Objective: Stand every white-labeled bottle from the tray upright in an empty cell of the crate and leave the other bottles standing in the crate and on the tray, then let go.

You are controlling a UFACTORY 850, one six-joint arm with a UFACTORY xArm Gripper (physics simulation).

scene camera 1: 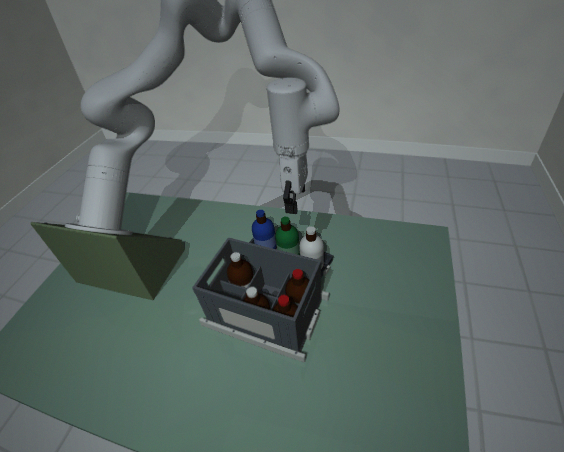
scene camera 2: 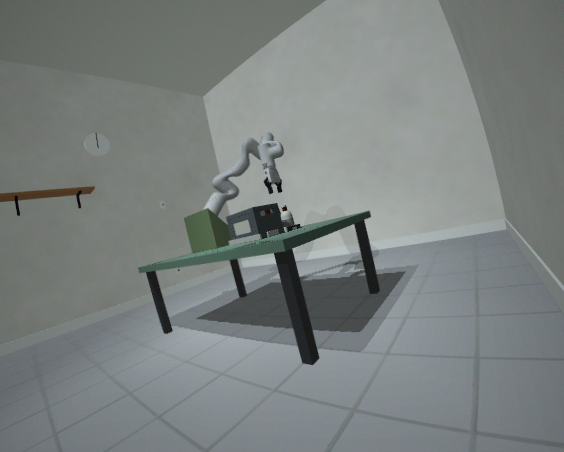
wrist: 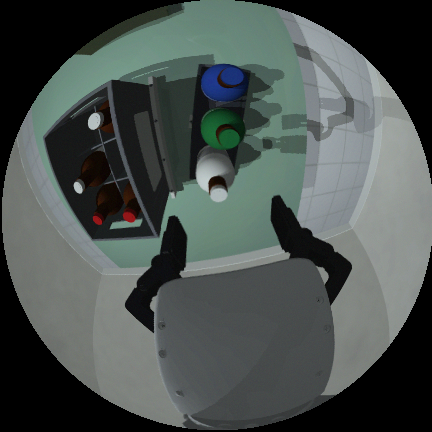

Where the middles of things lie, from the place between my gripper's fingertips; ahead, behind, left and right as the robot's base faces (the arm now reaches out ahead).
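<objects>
Measured from my hand: green bottle (wrist: 221, 128) 40 mm behind, 30 mm to the left, 170 mm below; blue bottle (wrist: 221, 82) 120 mm behind, 60 mm to the left, 170 mm below; pale crate rail (scene camera 1: 217, 327) 100 mm behind, 290 mm to the right, 240 mm below. Going by their middles, of the things named here the green bottle is the nearest to my hand and the pale crate rail is the farthest from it.
</objects>
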